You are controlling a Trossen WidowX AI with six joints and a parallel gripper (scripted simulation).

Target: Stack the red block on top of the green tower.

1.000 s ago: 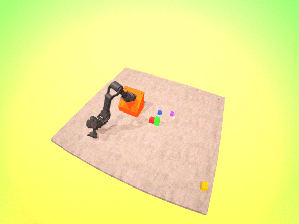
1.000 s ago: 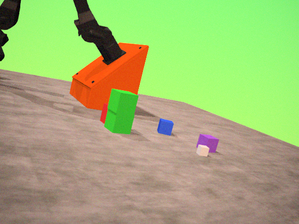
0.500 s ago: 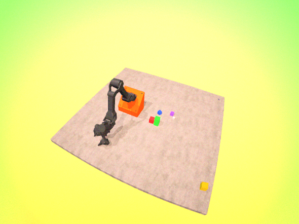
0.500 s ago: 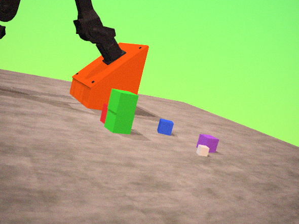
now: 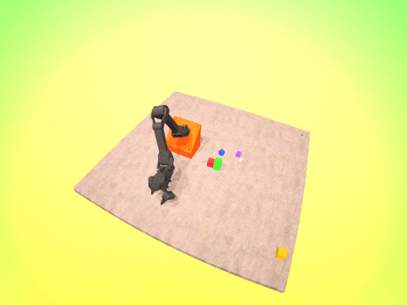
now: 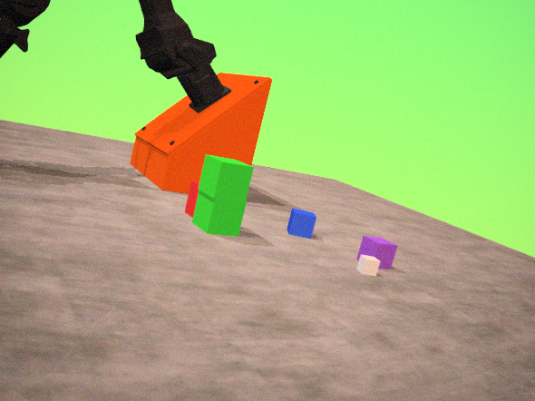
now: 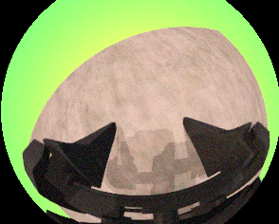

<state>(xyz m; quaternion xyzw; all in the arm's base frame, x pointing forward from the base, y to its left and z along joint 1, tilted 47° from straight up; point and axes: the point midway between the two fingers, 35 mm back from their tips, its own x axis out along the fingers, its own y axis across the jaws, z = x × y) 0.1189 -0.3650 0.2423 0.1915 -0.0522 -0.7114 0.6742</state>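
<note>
My gripper tip is 40 cm to the right of the red block, 12 cm short of it and 1 cm below it. From my gripper tip the other things lie so: purple cube: 58 cm to the left, 24 cm ahead, 1 cm above; then small white cube: 54 cm to the left, 27 cm ahead; then blue cube: 53 cm to the left, 14 cm ahead, 1 cm above.
</note>
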